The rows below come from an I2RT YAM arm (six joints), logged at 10 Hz.
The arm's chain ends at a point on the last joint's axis. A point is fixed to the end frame.
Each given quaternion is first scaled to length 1.
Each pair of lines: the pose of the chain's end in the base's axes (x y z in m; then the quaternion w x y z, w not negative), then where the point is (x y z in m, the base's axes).
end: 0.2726 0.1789 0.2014 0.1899 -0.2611 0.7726 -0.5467
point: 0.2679 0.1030 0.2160
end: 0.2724 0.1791 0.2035 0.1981 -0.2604 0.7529 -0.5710
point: 0.2678 0.1041 0.2220
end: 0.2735 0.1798 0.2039 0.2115 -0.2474 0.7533 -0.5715
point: 0.2679 0.1046 0.2214
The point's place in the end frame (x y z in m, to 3 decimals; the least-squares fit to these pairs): 0.050 -0.033 0.049
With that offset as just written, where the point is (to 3 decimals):
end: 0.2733 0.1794 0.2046 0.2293 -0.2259 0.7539 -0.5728
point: 0.266 0.104 0.220
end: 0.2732 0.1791 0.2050 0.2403 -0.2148 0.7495 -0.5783
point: 0.265 0.104 0.221
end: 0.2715 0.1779 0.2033 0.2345 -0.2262 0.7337 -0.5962
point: 0.264 0.103 0.223
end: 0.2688 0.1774 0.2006 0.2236 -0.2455 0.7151 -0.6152
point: 0.263 0.104 0.225
